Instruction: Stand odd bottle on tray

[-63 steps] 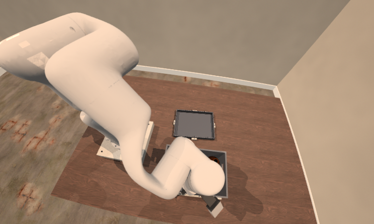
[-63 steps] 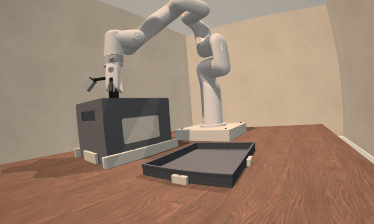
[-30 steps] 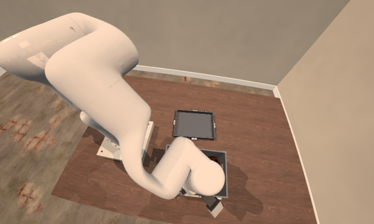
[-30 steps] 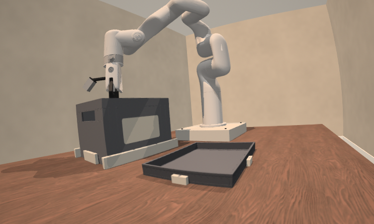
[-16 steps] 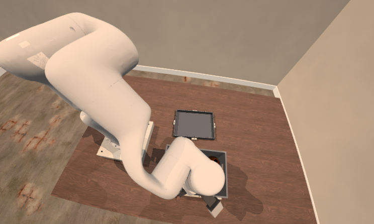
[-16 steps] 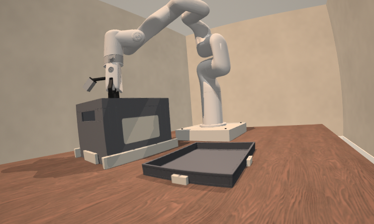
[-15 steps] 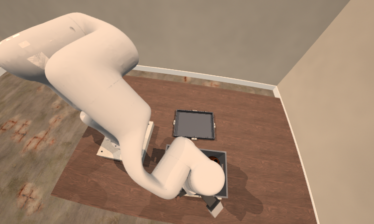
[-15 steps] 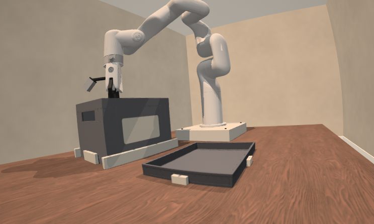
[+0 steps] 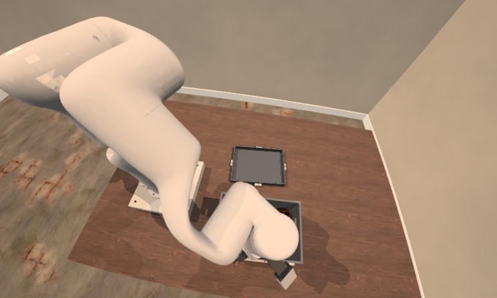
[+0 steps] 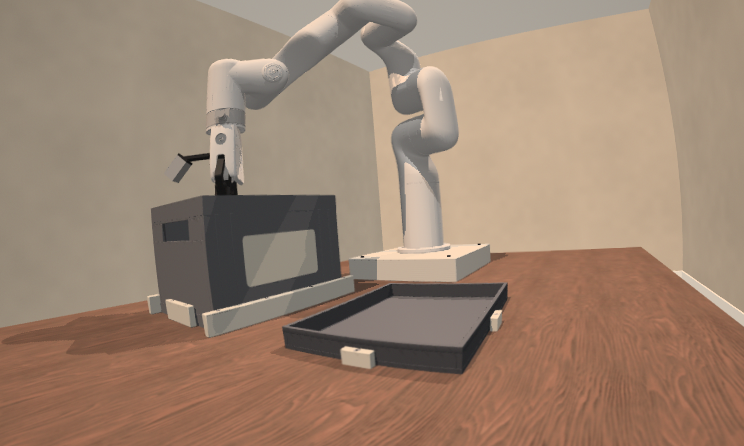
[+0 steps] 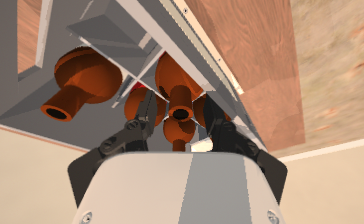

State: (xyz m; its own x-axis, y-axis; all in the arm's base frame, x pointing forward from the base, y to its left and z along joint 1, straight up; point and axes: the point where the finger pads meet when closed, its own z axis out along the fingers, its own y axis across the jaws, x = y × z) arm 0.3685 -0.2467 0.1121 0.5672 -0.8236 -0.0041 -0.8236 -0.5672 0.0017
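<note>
Right now my hand is 9 cm to the right of the brown bottle, 7 cm above it and 1 cm short of it. Also, from my hand: dark tray 34 cm to the left, 15 cm below, 5 cm ahead; then dark grey crate 7 cm below, 5 cm to the left, 1 cm ahead.
</note>
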